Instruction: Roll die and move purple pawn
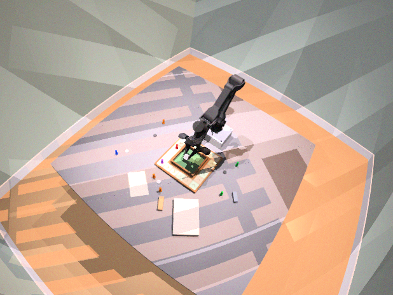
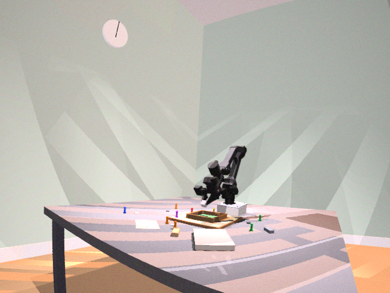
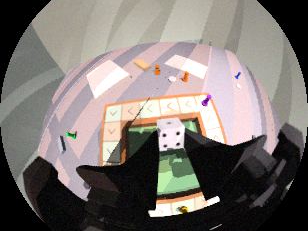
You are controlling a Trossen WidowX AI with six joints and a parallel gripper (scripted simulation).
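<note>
Right now my gripper tip is 10 cm to the left of the purple pawn, 9 cm short of it and 6 cm above it. Round my gripper tip: green-floored tray: 8 cm below, 3 cm behind; then wooden block: 26 cm ahead, 8 cm below, 7 cm to the left; then red pawn: 12 cm to the right, 6 cm below, 4 cm behind.
</note>
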